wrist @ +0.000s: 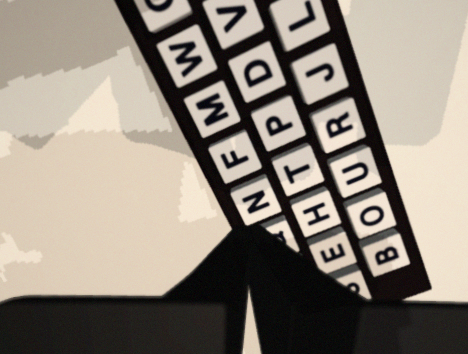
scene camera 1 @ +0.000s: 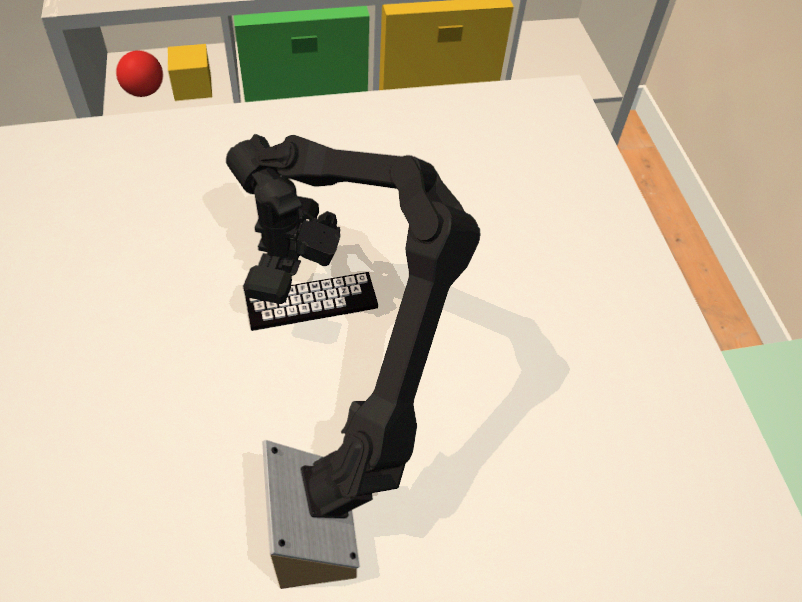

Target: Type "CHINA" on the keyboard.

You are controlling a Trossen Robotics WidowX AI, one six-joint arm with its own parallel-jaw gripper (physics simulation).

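Frame: origin at the arm's base, x ahead, y left, z up, level; centimetres.
Seen in the pictures: gripper, fingertip midpoint: (wrist: 247,237) (scene camera 1: 287,280); arm's base, link origin: (scene camera 1: 323,492).
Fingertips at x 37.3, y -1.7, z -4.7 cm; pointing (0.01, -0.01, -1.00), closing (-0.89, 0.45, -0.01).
Observation:
Offsets run from my fingertips to a thing's top centre. Level surfaces: height alone.
The black keyboard (scene camera 1: 366,301) (wrist: 409,284) with white letter keys lies flat on the table. My gripper (scene camera 1: 288,265) (wrist: 247,237) is shut and empty, its tips pointing down over the keyboard's left part. In the wrist view the tips show beside the N key {dx -0.6, dy -0.3, dz -1.7 cm} (wrist: 256,201), at the edge of the top row; whether they touch a key cannot be told. The H key {dx -2.5, dy +1.1, dz -1.7 cm} (wrist: 316,215) lies just right of the N key. In the scene view the C key {dx -0.7, dy -11.8, dz -1.7 cm} (scene camera 1: 362,277), I key {dx -0.7, dy -9.9, dz -1.7 cm} (scene camera 1: 350,279) and A key {dx -2.6, dy -10.4, dz -1.7 cm} (scene camera 1: 355,289) show at the right end. The gripper hides the top row's left keys.
The arm's metal base plate (scene camera 1: 291,498) stands near the front of the table {dz -3.3 cm} (scene camera 1: 161,388). Behind the table is a shelf with a red ball (scene camera 1: 139,73), a yellow block (scene camera 1: 189,72), a green bin (scene camera 1: 304,68) and a yellow bin (scene camera 1: 446,61).

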